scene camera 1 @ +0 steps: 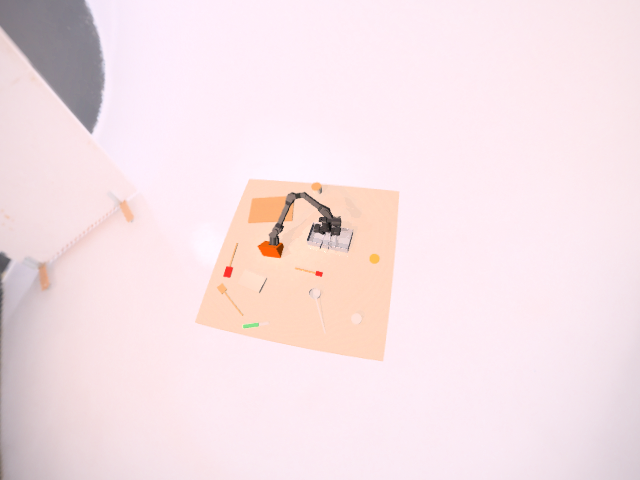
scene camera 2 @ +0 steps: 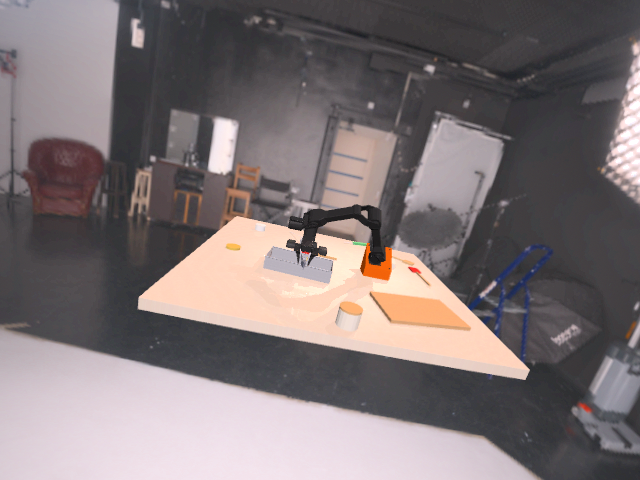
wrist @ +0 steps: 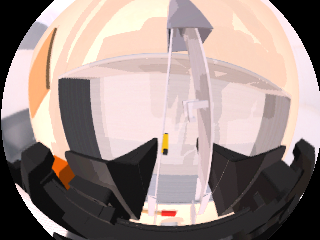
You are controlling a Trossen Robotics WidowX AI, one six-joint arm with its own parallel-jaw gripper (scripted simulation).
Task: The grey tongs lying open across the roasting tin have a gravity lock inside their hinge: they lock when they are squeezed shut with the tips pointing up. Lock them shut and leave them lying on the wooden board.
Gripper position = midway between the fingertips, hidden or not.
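Observation:
The wrist view shows me my gripper (wrist: 177, 141). I see a grey roasting tin (scene camera 2: 278, 259) in scene camera 2, while scene camera 1 shows the grey roasting tin (scene camera 1: 341, 243) and the wrist view shows the grey roasting tin (wrist: 109, 107) too. A wooden board (scene camera 2: 400, 309) is also here; I see the wooden board (scene camera 1: 262, 209) in scene camera 1 and the wooden board (wrist: 38, 86) in the wrist view.

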